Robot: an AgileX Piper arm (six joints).
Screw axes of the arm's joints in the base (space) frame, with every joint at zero. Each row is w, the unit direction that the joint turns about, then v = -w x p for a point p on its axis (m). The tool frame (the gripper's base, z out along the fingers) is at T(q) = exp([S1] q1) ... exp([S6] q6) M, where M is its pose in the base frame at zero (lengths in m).
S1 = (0, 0, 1, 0, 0, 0)
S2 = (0, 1, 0, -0.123, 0, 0)
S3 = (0, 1, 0, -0.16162, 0, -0.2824)
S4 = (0.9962, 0, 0.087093, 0, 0.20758, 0)
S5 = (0, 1, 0, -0.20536, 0, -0.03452)
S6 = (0.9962, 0, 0.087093, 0, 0.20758, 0)
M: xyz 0.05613 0 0.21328 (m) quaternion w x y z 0.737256 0 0.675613 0
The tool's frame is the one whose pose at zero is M.
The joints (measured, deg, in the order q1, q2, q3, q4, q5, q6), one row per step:
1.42 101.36 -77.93 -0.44 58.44 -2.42
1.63 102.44 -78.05 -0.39 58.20 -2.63
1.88 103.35 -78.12 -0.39 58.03 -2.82
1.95 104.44 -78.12 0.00 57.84 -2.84
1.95 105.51 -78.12 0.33 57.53 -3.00
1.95 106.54 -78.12 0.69 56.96 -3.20
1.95 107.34 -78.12 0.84 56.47 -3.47
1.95 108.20 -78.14 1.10 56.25 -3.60
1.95 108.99 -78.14 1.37 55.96 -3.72
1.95 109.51 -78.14 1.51 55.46 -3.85
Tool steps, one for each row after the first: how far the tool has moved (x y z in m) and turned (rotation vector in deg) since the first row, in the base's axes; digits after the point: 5 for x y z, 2 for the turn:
0.00289 0.00147 -0.00616 -0.02 0.72 0.40
0.00510 0.00312 -0.01155 -0.08 1.39 0.84
0.00740 0.00417 -0.01844 0.26 2.30 0.79
0.00974 0.00469 -0.02522 0.52 3.07 0.83
0.01230 0.00526 -0.03171 0.80 3.53 0.89
0.01429 0.00552 -0.03678 0.87 3.84 1.09
0.01593 0.00591 -0.04225 1.07 4.47 1.11
0.01744 0.00632 -0.04736 1.28 4.97 1.11
0.01889 0.00654 -0.05067 1.38 4.99 1.17

